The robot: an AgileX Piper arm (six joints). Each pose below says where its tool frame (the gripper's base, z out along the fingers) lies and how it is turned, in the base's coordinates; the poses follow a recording.
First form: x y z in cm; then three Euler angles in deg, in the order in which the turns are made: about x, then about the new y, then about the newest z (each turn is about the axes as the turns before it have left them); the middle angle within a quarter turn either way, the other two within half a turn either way.
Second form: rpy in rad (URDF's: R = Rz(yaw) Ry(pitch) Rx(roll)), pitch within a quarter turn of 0, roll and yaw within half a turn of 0; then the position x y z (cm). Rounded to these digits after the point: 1 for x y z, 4 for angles.
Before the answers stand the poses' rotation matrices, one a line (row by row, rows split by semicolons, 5 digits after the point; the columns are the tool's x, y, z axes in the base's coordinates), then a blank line. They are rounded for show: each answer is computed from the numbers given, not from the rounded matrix.
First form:
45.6, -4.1, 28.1, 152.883, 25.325, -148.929
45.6, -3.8, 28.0, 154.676, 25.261, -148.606
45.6, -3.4, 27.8, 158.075, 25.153, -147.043
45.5, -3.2, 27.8, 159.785, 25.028, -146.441
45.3, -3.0, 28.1, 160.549, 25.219, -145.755
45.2, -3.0, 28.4, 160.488, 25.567, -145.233
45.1, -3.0, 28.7, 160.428, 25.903, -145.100
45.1, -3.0, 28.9, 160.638, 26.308, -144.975
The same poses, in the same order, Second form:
-0.77421 0.46650 0.42775; 0.29237 0.86300 -0.41200; -0.56135 -0.19392 -0.80454
-0.77198 0.47111 0.42674; 0.31505 0.86666 -0.38683; -0.55208 -0.16418 -0.81747
-0.75951 0.49242 0.42504; 0.37150 0.86473 -0.33799; -0.53397 -0.09881 -0.83971
-0.75507 0.50089 0.42306; 0.39693 0.86280 -0.31310; -0.52184 -0.06849 -0.85029
-0.74785 0.50910 0.42608; 0.41333 0.85930 -0.30126; -0.51950 -0.04919 -0.85305
-0.74104 0.51440 0.43157; 0.41908 0.85650 -0.30130; -0.52463 -0.04241 -0.85028
-0.73776 0.51467 0.43685; 0.41907 0.85649 -0.30134; -0.52925 -0.03924 -0.84756
-0.73408 0.51449 0.44320; 0.42115 0.85692 -0.29720; -0.53269 -0.03152 -0.84573

-2.9051, 0.5960, 2.7805, 45.6, -4.1, 28.1
-2.9434, 0.5849, 2.7541, 45.6, -3.8, 28.0
-3.0245, 0.5633, 2.6867, 45.6, -3.4, 27.8
-3.0612, 0.5490, 2.6576, 45.5, -3.2, 27.8
-3.0840, 0.5463, 2.6367, 45.3, -3.0, 28.1
-3.0918, 0.5523, 2.6269, 45.2, -3.0, 28.4
-3.0953, 0.5577, 2.6250, 45.1, -3.0, 28.7
-3.1043, 0.5618, 2.6207, 45.1, -3.0, 28.9

